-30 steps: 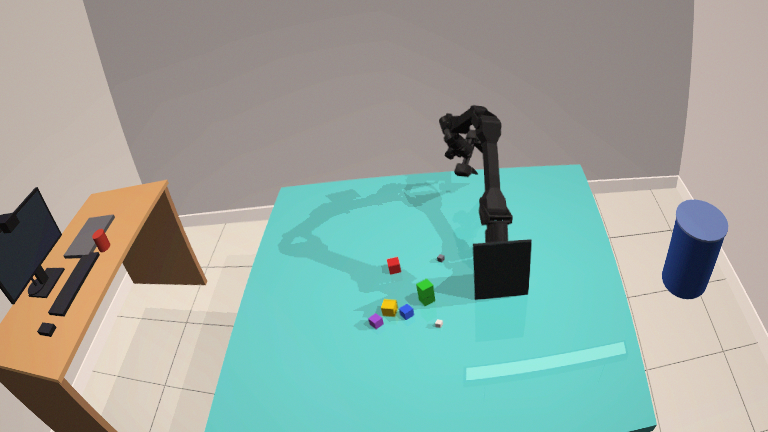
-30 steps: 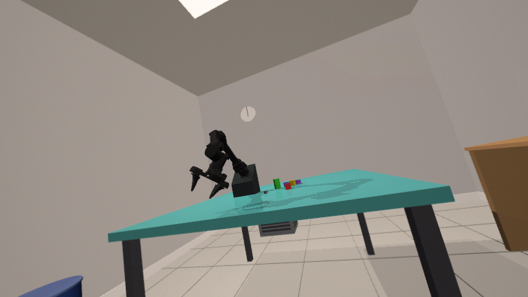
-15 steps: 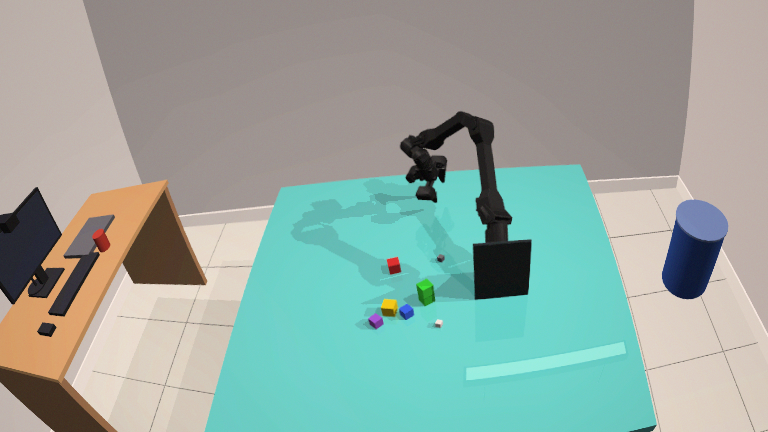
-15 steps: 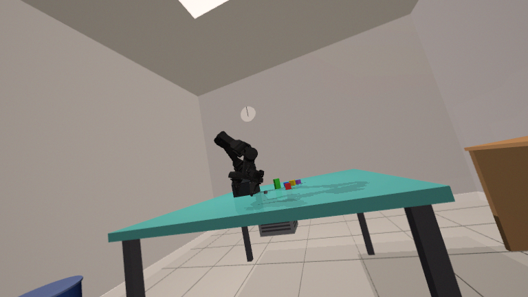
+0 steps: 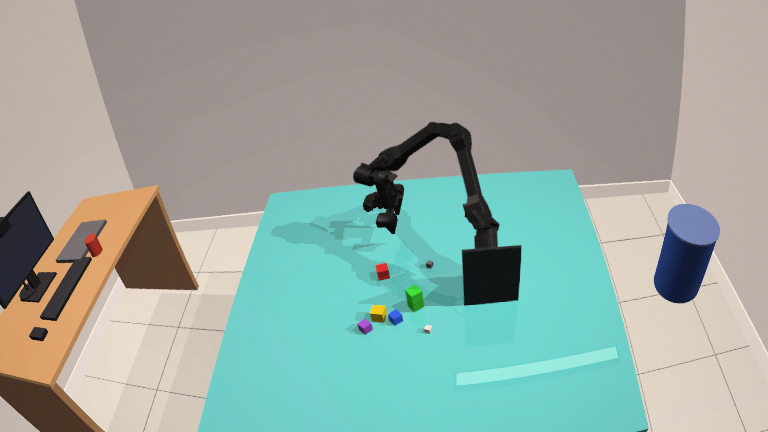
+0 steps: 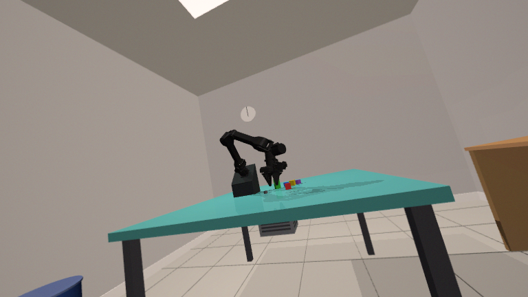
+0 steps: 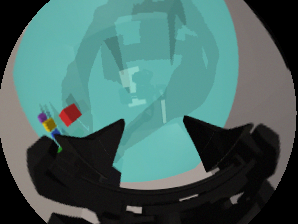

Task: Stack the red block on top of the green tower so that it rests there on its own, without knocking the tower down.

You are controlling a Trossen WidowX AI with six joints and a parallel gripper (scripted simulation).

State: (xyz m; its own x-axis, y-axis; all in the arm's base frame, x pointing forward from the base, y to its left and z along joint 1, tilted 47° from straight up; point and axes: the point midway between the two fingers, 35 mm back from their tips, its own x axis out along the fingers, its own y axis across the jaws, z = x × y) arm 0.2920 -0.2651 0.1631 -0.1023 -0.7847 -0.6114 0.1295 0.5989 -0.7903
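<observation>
My gripper tip is now 20 cm to the right of the red block, 4 cm short of it and 3 cm above it. The rest, counted from my gripper tip: small grey cube 17 cm to the left, 11 cm behind, 4 cm below; then blue block 40 cm to the left, 4 cm below, 1 cm behind; then yellow block 38 cm to the left, 4 cm ahead, 3 cm below.
</observation>
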